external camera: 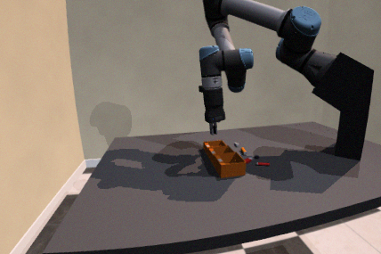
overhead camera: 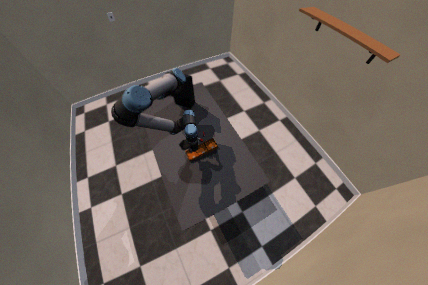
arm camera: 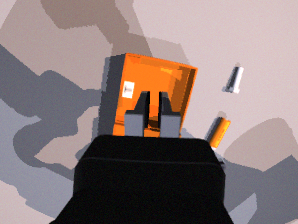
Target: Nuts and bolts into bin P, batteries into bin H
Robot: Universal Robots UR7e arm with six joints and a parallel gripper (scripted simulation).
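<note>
The orange three-compartment bin lies 9 cm to the left of my hand, 7 cm below it and 1 cm ahead of it. Also, from my hand: orange battery 11 cm behind, 9 cm below, 6 cm to the left; grey bolt 12 cm behind, 9 cm below, 1 cm to the right; dark nut 13 cm to the left, 13 cm behind, 9 cm below.
</note>
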